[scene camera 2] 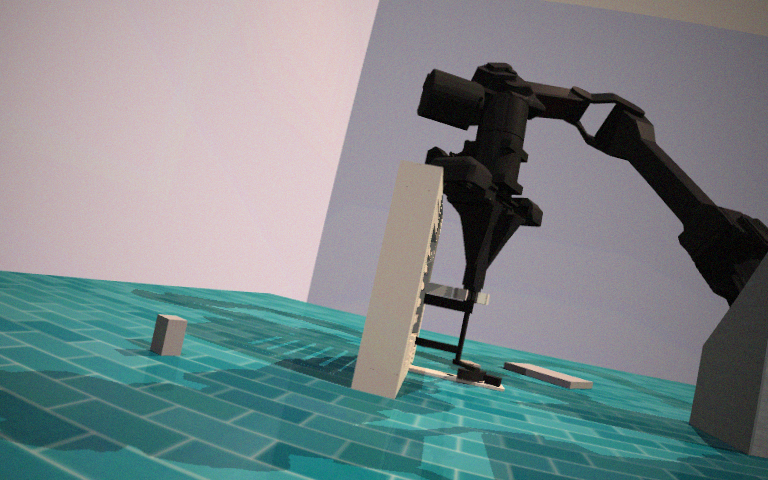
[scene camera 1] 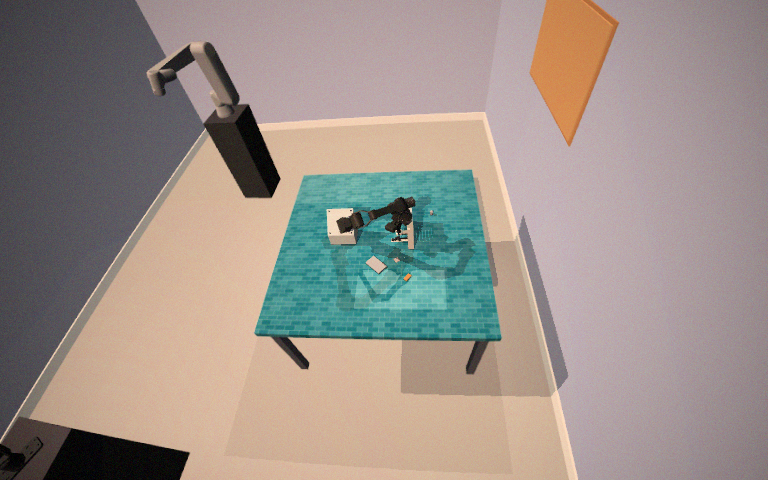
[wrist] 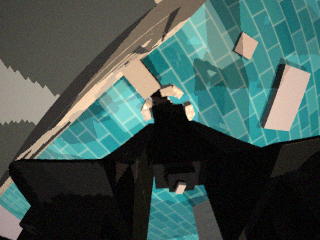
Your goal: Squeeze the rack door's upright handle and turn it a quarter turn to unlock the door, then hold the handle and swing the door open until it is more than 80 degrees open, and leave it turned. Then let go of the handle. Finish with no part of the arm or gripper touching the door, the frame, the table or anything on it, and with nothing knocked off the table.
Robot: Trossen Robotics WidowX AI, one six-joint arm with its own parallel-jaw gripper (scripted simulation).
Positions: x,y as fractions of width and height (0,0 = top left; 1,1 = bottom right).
Note:
In view: the gripper (scene camera 2: 0.62,0.56).
The gripper shows as well in the wrist view (wrist: 0.54,0.54).

